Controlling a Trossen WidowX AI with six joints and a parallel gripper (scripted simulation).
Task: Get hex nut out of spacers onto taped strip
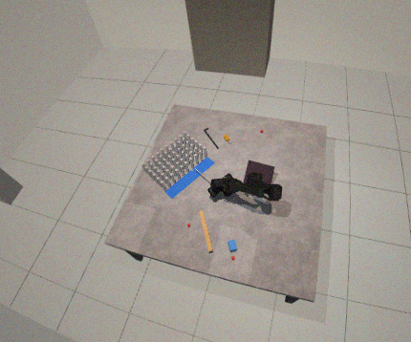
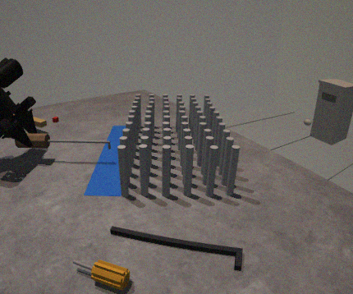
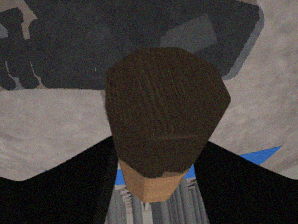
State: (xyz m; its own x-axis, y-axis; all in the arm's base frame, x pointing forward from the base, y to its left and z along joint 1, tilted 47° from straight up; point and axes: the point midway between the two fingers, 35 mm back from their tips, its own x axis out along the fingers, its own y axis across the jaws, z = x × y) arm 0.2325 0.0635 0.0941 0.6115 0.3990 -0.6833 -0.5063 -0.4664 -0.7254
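My gripper tip is now 9 cm short of the brown-handled tool and 5 cm to the left of it. Round my gripper tip: blue taped strip (21 cm ahead, 7 cm to the right, 5 cm below); then blue block (19 cm behind, 35 cm to the left, 3 cm below); then screwdriver (3 cm ahead, 45 cm to the right, 4 cm below).
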